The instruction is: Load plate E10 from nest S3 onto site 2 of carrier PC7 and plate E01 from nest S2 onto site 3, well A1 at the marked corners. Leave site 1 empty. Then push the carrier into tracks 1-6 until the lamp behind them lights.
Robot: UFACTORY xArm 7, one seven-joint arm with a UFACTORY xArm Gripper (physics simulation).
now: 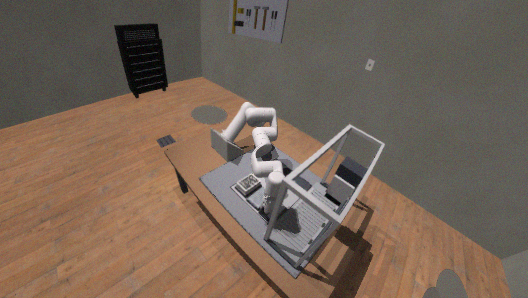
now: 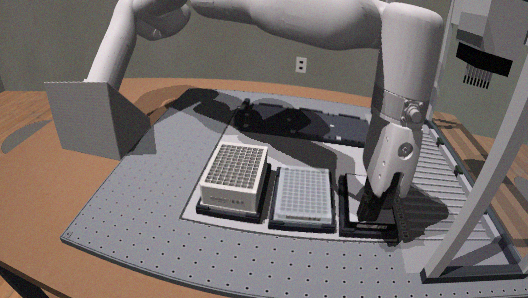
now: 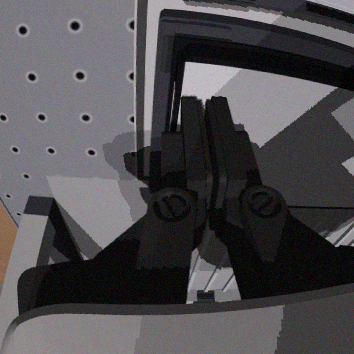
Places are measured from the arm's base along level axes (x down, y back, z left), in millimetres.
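Where they show: gripper, fingertip midpoint: [image 1: 265, 212] [image 2: 366, 218] [image 3: 200, 126]; arm's base, link origin: [image 1: 227, 139] [image 2: 97, 100].
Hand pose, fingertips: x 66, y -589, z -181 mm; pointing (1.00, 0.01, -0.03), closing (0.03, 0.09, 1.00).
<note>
Things, the pixels of their top centre, and the offset from my fingertips. "*": a spot on its surface instead.
- right-hand nest, surface spot: [image 2: 345, 212] * dx +12, dy +30, dz +23 mm
- translucent well plate, top centre: [image 2: 305, 189] [image 1: 260, 196] dx +0, dy +99, dz +56 mm
- middle nest, top centre: [image 2: 304, 193] [image 1: 260, 197] dx +9, dy +99, dz +56 mm
- tall beige deep-well plate, top centre: [image 2: 235, 164] [image 1: 248, 181] dx -27, dy +209, dz +61 mm
- left nest, top centre: [image 2: 235, 182] dx +9, dy +209, dz +61 mm
- dark carrier, top centre: [image 2: 309, 115] [image 1: 288, 174] dx -4, dy +99, dz +323 mm
- pipetting head, top centre: [image 2: 485, 50] dx -268, dy -237, dz +185 mm
My gripper [image 1: 265, 212] [image 2: 369, 218] [image 3: 200, 126] is shut and empty, fingers pointing down at the right-hand nest [image 2: 343, 212] [image 3: 164, 75]. In this nest a low dark-edged plate with a flat pale top [image 2: 356, 192] [image 3: 212, 75] shows under and beside the fingertips; contact cannot be told. A translucent well plate [image 2: 303, 192] sits in the middle nest [image 2: 300, 226]. A tall beige deep-well plate [image 1: 248, 183] [image 2: 232, 172] sits in the left nest [image 2: 227, 214]. The dark carrier [image 2: 320, 126] lies behind, partly shadowed and partly hidden by the arm. Plate labels are unreadable.
The ribbed track deck [image 1: 300, 225] [image 2: 435, 175] lies right of the nests. A grey frame [image 1: 312, 202] [image 2: 480, 180] stands over it, with a pipetting head [image 2: 482, 60] at its back. A grey wedge-shaped block [image 2: 90, 117] stands at the arm's base.
</note>
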